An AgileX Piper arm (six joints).
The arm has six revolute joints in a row. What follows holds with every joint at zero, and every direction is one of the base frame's.
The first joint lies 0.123 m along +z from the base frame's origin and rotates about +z.
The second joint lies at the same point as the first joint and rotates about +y.
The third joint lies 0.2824 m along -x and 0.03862 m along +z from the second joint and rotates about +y.
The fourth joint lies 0.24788 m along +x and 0.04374 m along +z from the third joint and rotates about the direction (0.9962, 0, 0.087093).
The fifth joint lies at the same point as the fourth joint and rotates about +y.
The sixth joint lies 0.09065 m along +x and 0.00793 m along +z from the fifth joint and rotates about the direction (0.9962, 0, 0.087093).
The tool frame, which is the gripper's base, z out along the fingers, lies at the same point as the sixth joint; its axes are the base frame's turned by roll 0, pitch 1.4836 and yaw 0 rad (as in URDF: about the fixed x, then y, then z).
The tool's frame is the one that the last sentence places.
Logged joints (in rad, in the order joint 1, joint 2, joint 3, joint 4, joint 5, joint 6), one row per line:
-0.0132, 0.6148, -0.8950, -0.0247, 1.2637, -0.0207
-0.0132, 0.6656, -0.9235, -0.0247, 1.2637, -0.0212
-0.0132, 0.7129, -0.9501, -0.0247, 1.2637, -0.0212
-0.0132, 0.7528, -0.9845, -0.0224, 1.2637, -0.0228
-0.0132, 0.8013, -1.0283, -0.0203, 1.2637, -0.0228
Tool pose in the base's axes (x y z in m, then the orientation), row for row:
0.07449, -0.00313, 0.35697, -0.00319, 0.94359, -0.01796, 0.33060
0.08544, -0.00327, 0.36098, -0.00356, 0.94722, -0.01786, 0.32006
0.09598, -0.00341, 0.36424, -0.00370, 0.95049, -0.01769, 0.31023
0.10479, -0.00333, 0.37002, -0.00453, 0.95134, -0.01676, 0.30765
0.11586, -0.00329, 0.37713, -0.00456, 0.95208, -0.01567, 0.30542
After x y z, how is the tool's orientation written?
As a quaternion, x y z w.
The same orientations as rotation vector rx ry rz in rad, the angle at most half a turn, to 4 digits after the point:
-0.0083, 2.4673, -0.0470
-0.0094, 2.4895, -0.0469
-0.0098, 2.5103, -0.0467
-0.0120, 2.5157, -0.0443
-0.0121, 2.5205, -0.0415

